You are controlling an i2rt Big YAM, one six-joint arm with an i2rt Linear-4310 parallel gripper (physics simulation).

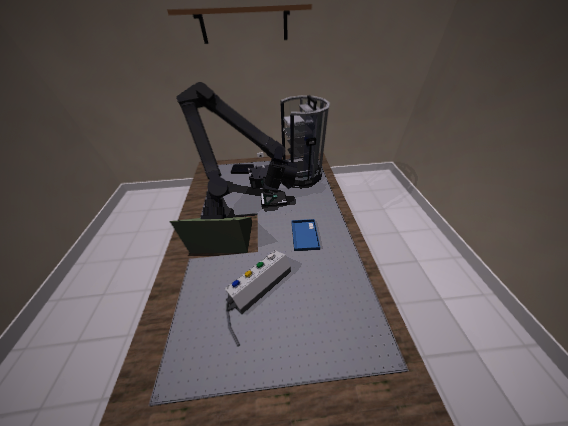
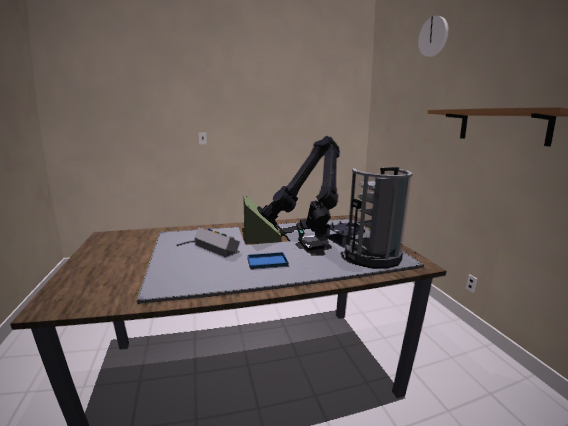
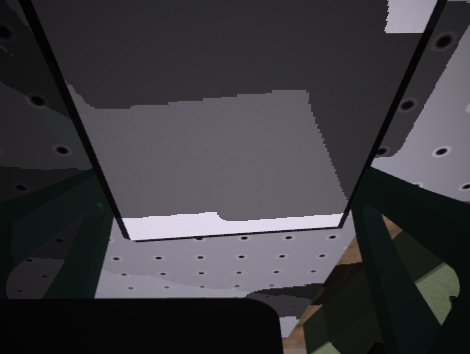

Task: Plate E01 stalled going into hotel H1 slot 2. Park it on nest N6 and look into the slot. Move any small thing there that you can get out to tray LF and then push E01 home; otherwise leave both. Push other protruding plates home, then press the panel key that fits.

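Pixels of known places: gripper, fingertip midpoint: (image 1: pixel 265 199) (image 2: pixel 308 239) (image 3: pixel 233 179); arm's base at its link origin: (image 1: pixel 214 218) (image 2: pixel 266 217).
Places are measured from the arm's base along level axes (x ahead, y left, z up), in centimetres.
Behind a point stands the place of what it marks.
My gripper (image 1: pixel 274 197) @(x 22.6, y 15.2, z -5.9 cm) (image 2: pixel 312 240) @(x 22.6, y 15.2, z -5.9 cm) (image 3: pixel 233 179) @(x 22.6, y 15.2, z -5.9 cm) is shut on a flat grey plate with dark edges (image 3: pixel 210 160) @(x 24.8, y 15.9, z -5.0 cm), gripping it by its two sides. The plate is low over the pegboard mat, in front of the hotel; the gap beneath it is hard to tell. The round hotel (image 1: pixel 292 137) @(x 38.4, y 27.7, z 19.3 cm) (image 2: pixel 385 215) @(x 55.7, y 33.3, z 14.6 cm) stands at the table's far end; its slots are too small and shaded to read. A blue tray (image 1: pixel 305 240) @(x 37.2, y -12.0, z -7.6 cm) (image 2: pixel 267 260) @(x 36.4, y -8.8, z -7.6 cm) lies on the mat. The key panel (image 1: pixel 265 286) @(x 19.2, y -31.6, z -3.6 cm) (image 2: pixel 212 242) @(x 20.9, y -30.1, z -3.3 cm) has blue, yellow, green and white keys. I cannot identify nest N6.
A green slanted board (image 1: pixel 215 237) @(x 2.1, y -11.8, z 1.4 cm) (image 2: pixel 255 225) @(x 13.2, y -8.7, z 0.3 cm) stands beside the arm's base. A black flat tray (image 1: pixel 242 169) @(x 10.6, y 46.1, z -6.5 cm) lies near the far edge of the mat (image 1: pixel 300 340) @(x 28.0, y -47.6, z -7.8 cm). A cable (image 1: pixel 231 327) @(x 7.5, y -41.1, z -7.8 cm) runs from the panel. Brackets carry a wall shelf (image 1: pixel 240 9) (image 2: pixel 500 111).
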